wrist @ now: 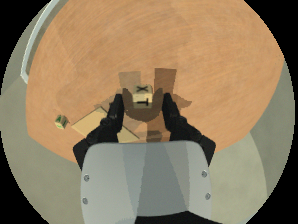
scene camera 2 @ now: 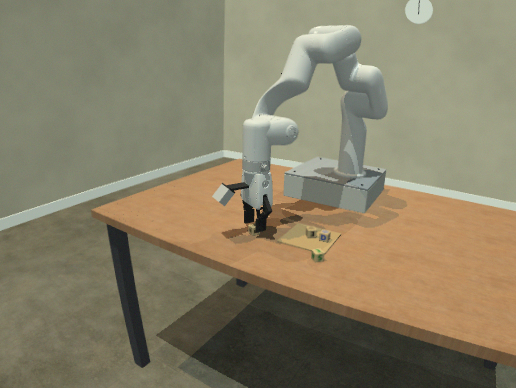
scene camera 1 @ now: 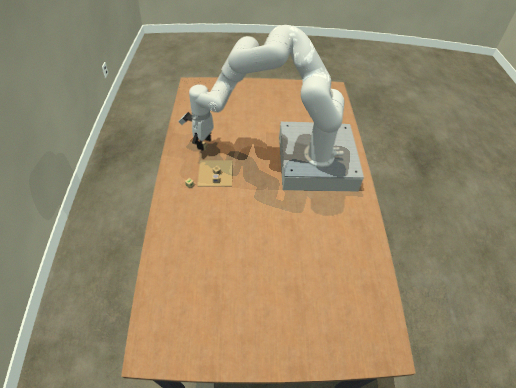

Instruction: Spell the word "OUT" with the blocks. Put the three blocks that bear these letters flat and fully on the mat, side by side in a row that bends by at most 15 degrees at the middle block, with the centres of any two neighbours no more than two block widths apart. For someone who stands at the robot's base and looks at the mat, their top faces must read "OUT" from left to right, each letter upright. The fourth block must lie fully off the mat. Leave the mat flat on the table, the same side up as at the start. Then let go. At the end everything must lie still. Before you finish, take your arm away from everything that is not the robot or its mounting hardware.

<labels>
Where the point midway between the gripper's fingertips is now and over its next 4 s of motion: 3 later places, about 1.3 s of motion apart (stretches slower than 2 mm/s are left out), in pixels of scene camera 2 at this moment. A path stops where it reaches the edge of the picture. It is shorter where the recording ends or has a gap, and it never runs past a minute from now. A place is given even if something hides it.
My gripper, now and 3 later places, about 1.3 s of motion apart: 254,226; 254,232; 256,200; 279,201
</labels>
